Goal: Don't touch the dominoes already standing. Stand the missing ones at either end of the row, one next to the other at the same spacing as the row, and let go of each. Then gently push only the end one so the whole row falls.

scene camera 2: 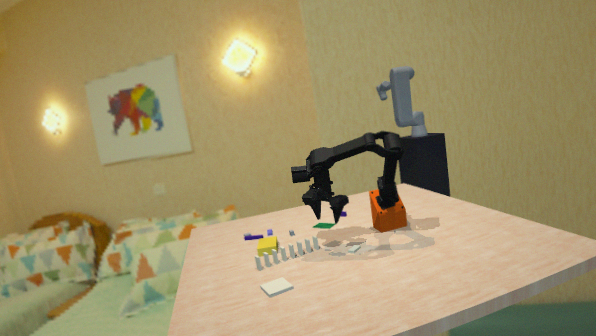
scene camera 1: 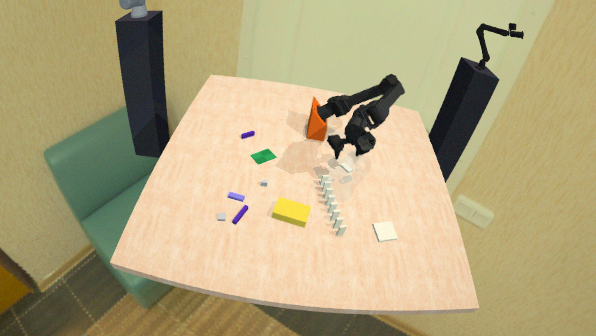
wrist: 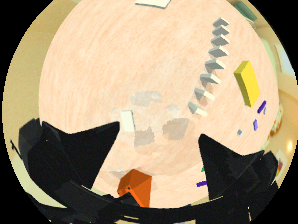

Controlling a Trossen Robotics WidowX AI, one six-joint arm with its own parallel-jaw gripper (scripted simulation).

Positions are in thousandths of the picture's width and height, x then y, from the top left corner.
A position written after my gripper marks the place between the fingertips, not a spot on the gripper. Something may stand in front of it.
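Note:
Scene camera 2: my gripper (scene camera 2: 549,659), open, holding nothing. Scene camera 1: yellow block (scene camera 1: 479,626). Wrist view: yellow block (wrist: 820,333), my gripper (wrist: 542,592).

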